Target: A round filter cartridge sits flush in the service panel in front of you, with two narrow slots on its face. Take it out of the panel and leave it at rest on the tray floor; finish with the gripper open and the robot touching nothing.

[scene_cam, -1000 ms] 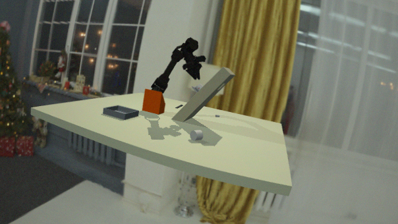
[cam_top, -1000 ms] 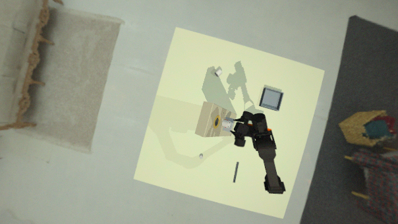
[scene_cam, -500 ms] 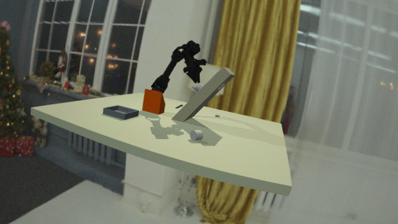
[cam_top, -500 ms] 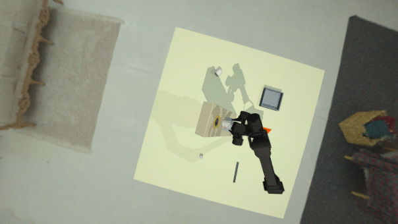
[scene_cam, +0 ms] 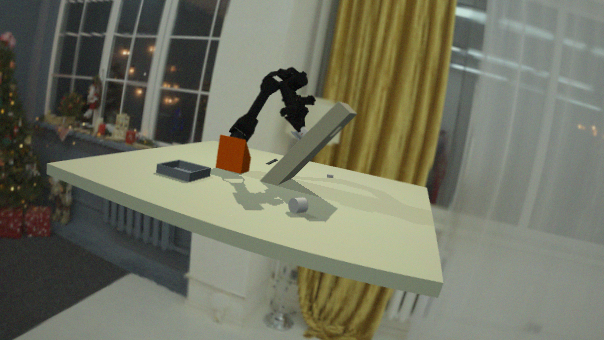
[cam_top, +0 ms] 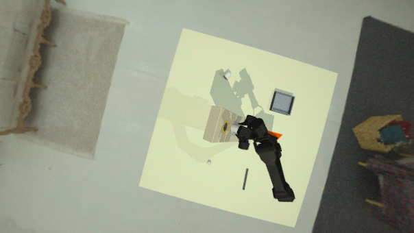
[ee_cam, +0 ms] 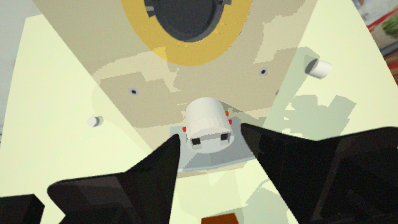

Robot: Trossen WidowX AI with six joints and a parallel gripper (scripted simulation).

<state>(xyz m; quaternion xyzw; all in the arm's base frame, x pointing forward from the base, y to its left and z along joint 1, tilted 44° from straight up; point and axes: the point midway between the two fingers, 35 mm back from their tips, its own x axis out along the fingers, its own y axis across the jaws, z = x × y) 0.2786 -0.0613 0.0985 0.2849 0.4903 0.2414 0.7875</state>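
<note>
My gripper tip is now 50 mm short of the service panel, 10 mm to the right of it and 20 mm above it. Also, from my gripper tip: round filter cartridge (10 mm ahead, 10 mm below); grey tray (310 mm behind, 310 mm to the right, 200 mm below).
</note>
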